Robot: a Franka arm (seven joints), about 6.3 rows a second.
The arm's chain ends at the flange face. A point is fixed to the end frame.
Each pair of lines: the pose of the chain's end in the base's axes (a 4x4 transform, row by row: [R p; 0 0 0 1], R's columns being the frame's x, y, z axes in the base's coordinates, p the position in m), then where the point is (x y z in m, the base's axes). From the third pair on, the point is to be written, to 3 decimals.
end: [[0.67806 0.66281 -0.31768 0.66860], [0.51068 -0.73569 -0.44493 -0.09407], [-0.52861 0.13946 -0.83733 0.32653], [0 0 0 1]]
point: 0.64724 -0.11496 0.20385
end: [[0.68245 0.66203 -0.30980 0.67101], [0.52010 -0.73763 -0.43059 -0.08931], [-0.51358 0.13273 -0.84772 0.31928], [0 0 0 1]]
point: 0.65077 -0.10809 0.19607
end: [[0.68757 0.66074 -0.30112 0.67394], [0.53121 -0.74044 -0.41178 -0.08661], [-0.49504 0.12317 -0.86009 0.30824], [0 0 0 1]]
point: 0.655 -0.103 0.184
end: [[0.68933 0.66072 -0.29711 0.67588], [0.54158 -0.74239 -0.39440 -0.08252], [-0.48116 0.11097 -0.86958 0.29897], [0 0 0 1]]
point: 0.657 -0.096 0.175
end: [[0.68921 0.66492 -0.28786 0.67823], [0.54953 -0.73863 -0.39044 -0.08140], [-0.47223 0.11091 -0.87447 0.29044], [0 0 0 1]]
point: 0.661 -0.094 0.166
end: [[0.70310 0.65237 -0.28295 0.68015], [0.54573 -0.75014 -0.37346 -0.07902], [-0.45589 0.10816 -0.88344 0.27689], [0 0 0 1]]
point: 0.664 -0.090 0.152
